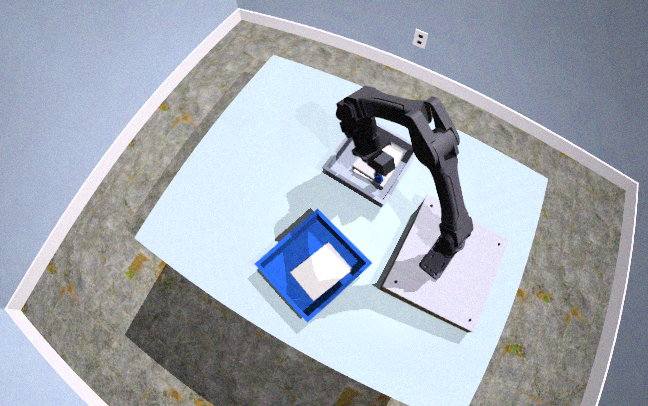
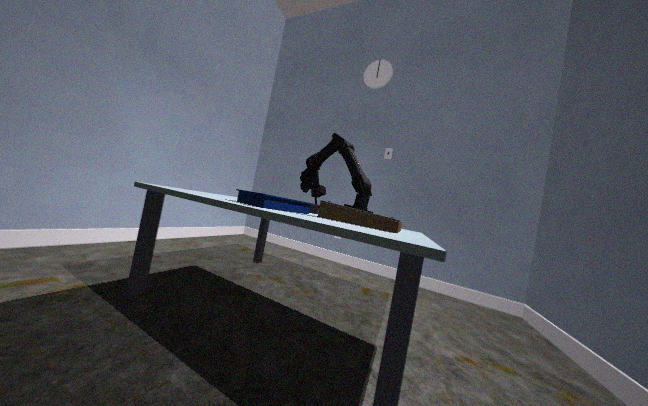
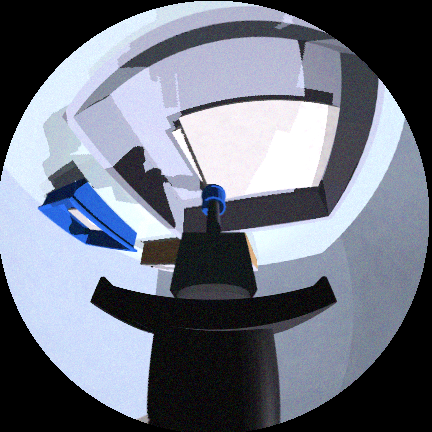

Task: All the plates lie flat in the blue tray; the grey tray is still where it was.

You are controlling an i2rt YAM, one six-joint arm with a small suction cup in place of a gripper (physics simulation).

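Frame: origin at the arm's base, x ahead, y left, z up, level; metres.
Seen in the pictures: hand, tool point: (image 1: 378, 179) (image 3: 213, 194); arm's base, link origin: (image 1: 445, 246) (image 2: 359, 210).
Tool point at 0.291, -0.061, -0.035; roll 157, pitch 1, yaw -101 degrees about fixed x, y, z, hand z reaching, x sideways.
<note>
Pixels of each thing's top centre, then the offset from my tool point to it, as dx, dy, dz. Level surfaces: height alone.
- grey tray, top centre: (image 3: 254, 167) (image 1: 373, 156) (image 2: 314, 204) +0.057, -0.044, +0.025
- blue tray, top centre: (image 1: 312, 264) (image 3: 79, 230) (image 2: 275, 196) -0.016, +0.338, +0.025
- white plate, top centre: (image 1: 321, 271) (image 3: 92, 220) -0.041, +0.333, -0.016
- pale table top, surface height: dz -0.024
A grey tray (image 1: 355, 185) (image 3: 120, 120) stands at the back of the table, and a stack of white square plates (image 1: 395, 152) (image 3: 257, 149) lies in it. A blue tray (image 1: 280, 253) (image 2: 272, 201) (image 3: 100, 225) stands nearer the front, with one white plate (image 1: 321, 271) (image 3: 82, 217) lying flat inside. My suction cup (image 1: 377, 177) (image 2: 315, 198) (image 3: 213, 193) is low over the near edge of the plates in the grey tray and holds nothing. I cannot tell whether it touches the top plate. The arm hides part of the stack.
The arm's base plate (image 1: 468, 279) (image 2: 359, 217) (image 3: 158, 250) lies flat on the table, right of the blue tray. The pale table top (image 1: 228, 166) ends close in front of the blue tray.
</note>
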